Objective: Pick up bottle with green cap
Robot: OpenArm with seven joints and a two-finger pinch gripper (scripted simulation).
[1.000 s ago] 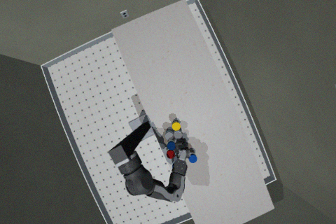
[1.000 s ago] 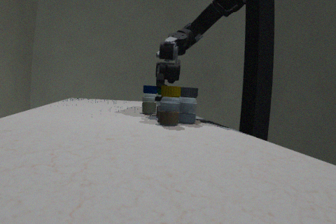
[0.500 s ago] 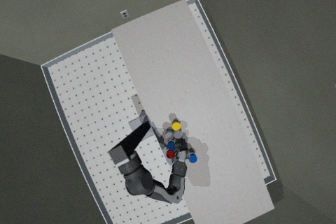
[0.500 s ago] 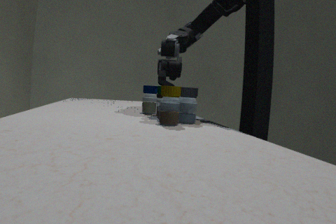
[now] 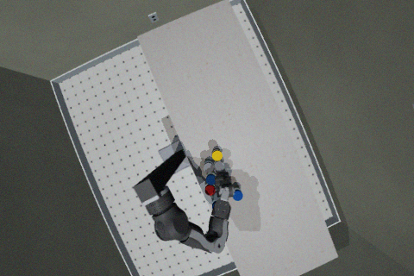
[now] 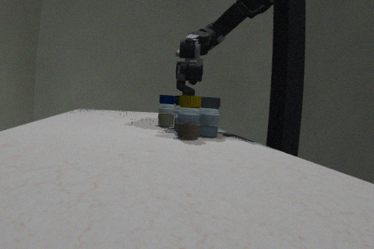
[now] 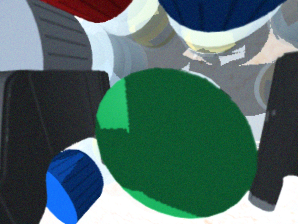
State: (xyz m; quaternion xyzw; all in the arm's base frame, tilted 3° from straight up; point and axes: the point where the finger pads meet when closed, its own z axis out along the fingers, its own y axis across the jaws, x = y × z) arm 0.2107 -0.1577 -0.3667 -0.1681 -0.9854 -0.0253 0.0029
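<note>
Right now the blue bottle is 5 cm behind my hand, 4 cm to the left of it and 3 cm below it. The rest, counted from my hand: blue-capped bottle: 10 cm to the right, 3 cm below, 3 cm ahead; red-capped bottle: 9 cm behind, 4 cm below, 1 cm to the right.
</note>
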